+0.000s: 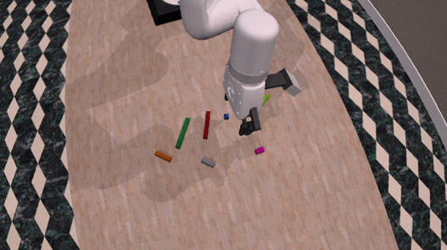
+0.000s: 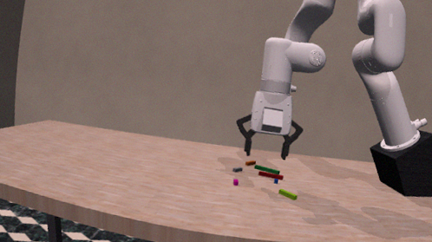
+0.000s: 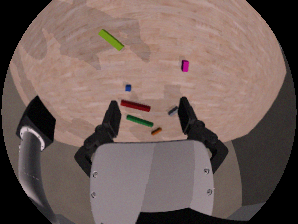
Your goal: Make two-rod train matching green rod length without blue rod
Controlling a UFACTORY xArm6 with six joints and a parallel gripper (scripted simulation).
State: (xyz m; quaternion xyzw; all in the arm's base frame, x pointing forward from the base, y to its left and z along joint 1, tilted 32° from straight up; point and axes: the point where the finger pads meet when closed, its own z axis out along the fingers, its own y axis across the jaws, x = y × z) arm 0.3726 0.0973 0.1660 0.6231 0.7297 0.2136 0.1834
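Now: the grey rod 80 mm ahead of my hand, 70 mm to the right of it and 70 mm below it. Round my hand: small blue rod: 70 mm below, 40 mm behind, 20 mm to the right; then red rod: 70 mm to the right, 70 mm below, 20 mm behind; then magenta rod: 70 mm below, 60 mm ahead, 50 mm to the left.
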